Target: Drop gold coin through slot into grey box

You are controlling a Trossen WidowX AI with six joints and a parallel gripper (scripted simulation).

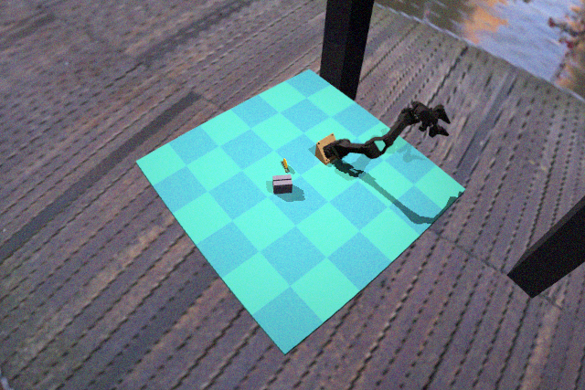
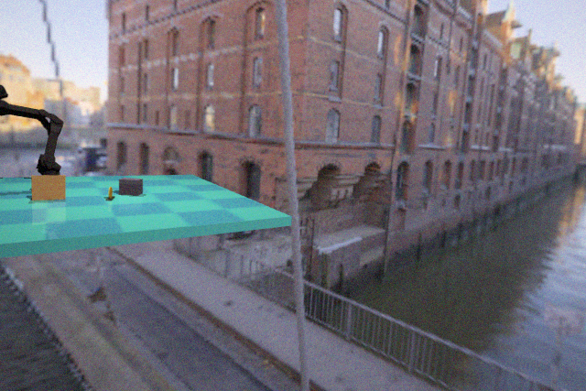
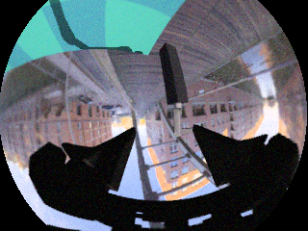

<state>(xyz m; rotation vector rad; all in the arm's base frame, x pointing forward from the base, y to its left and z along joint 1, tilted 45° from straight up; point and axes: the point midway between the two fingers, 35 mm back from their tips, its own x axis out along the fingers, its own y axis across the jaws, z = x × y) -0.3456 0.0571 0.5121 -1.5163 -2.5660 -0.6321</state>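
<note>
My gripper tip is now 600 mm short of the gold coin, 520 mm to the left of it and 330 mm above it.
</note>
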